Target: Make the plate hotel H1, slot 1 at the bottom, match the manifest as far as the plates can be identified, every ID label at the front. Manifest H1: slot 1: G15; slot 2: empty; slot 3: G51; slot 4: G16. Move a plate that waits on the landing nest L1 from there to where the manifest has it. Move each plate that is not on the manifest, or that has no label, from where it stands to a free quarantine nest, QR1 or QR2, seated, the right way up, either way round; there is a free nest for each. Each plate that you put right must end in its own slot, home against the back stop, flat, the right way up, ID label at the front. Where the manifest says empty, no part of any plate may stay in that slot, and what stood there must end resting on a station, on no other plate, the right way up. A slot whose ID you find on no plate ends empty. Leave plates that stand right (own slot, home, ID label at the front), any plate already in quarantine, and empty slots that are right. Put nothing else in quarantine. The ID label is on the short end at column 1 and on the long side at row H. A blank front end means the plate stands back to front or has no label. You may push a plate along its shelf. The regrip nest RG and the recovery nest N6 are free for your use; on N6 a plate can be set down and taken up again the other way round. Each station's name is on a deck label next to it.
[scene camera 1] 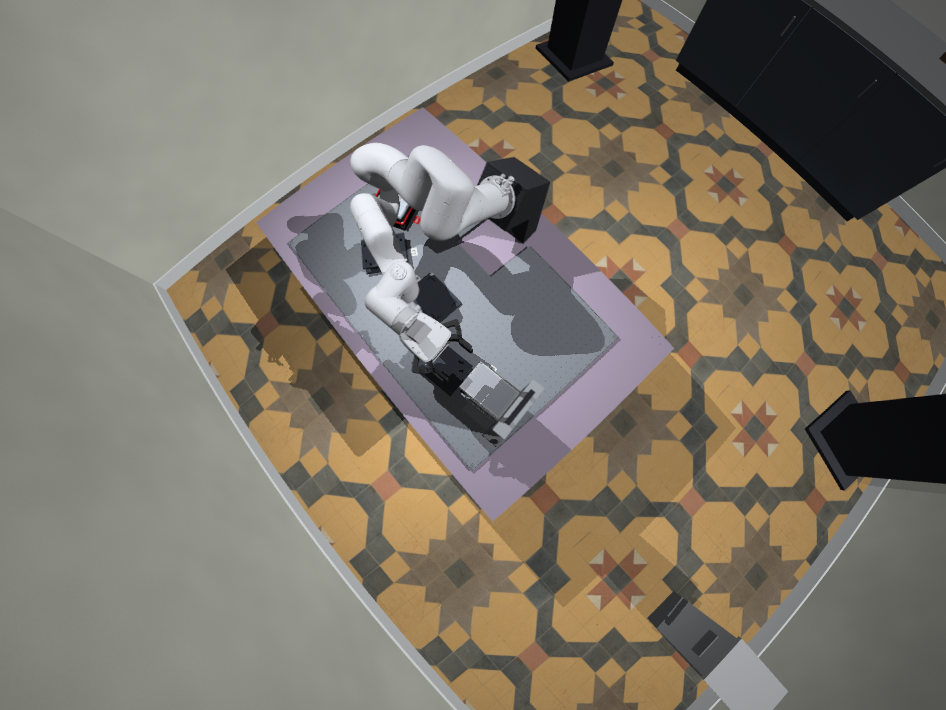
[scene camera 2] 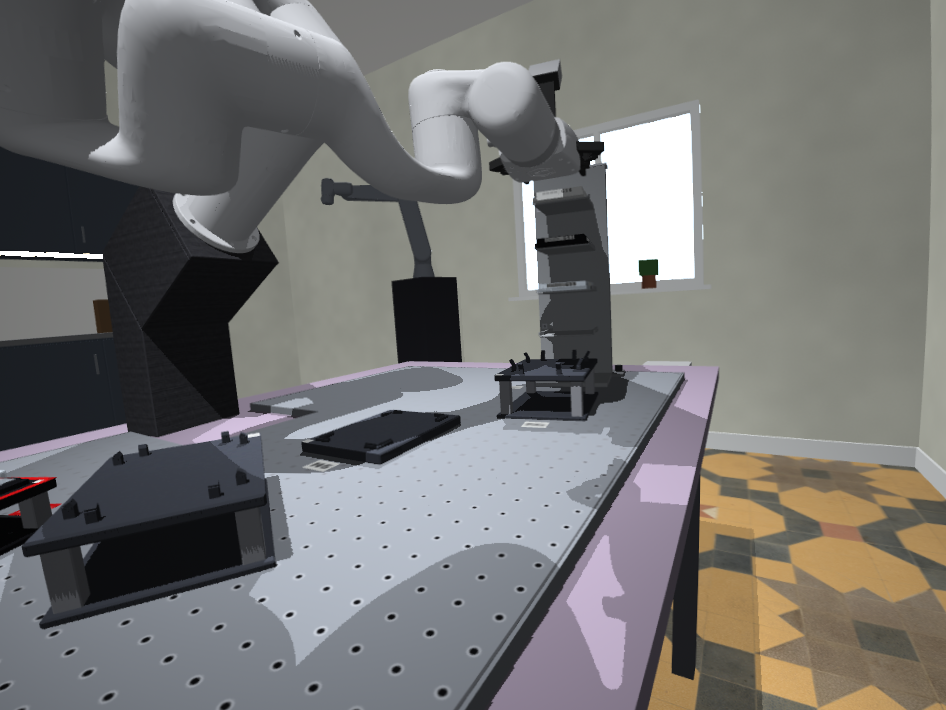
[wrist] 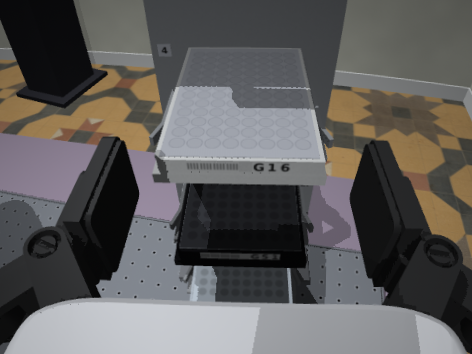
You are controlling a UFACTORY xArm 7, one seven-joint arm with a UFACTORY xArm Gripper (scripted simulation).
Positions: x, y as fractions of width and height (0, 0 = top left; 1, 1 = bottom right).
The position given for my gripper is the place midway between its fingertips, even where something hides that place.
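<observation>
My own gripper (scene camera 2: 0.59, 0.24) is in sight, and I can see the gripper again (wrist: 0.52, 0.47). There is also a black plate labelled G51 (wrist: 0.49, 0.64) that I can see.
</observation>
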